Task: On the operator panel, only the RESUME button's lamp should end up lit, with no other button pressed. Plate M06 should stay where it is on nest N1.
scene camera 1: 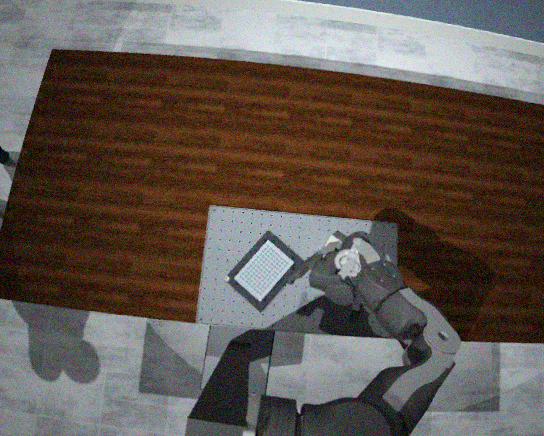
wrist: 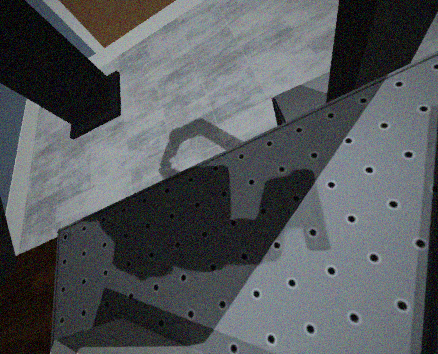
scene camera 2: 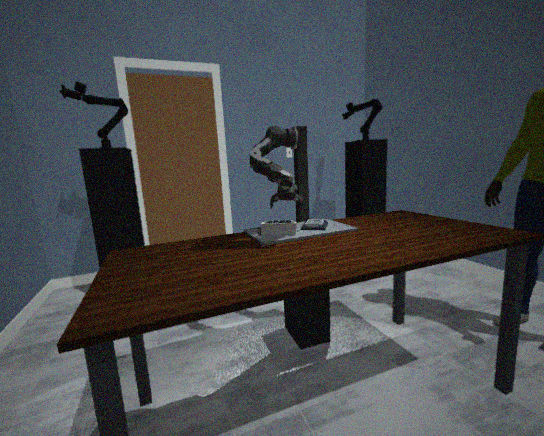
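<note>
The operator panel (scene camera 1: 332, 240) (scene camera 2: 278, 229) is a pale box with dark buttons on top. In the first scene view the arm covers most of it; no button label or lamp can be read in any view. Plate M06 (scene camera 1: 263, 270) (scene camera 2: 315, 221), a pale gridded plate, lies flat in the dark frame of nest N1 (scene camera 1: 244, 297) beside the panel. My gripper (scene camera 1: 324, 294) (scene camera 2: 286, 201) is open with its fingers spread wide, well above the panel and apart from it. One finger reaches toward the nest's near right side in the first scene view. The fingers do not show in the wrist view.
Panel and nest sit on a grey perforated board (scene camera 1: 220, 235) (scene camera 2: 345, 228) (wrist: 300, 310) at the edge of the brown table (scene camera 1: 150, 175) (scene camera 2: 210, 270). Two black pedestals (scene camera 2: 112, 200) (scene camera 2: 366, 175) with small arms stand behind. A person (scene camera 2: 530, 150) stands at the right.
</note>
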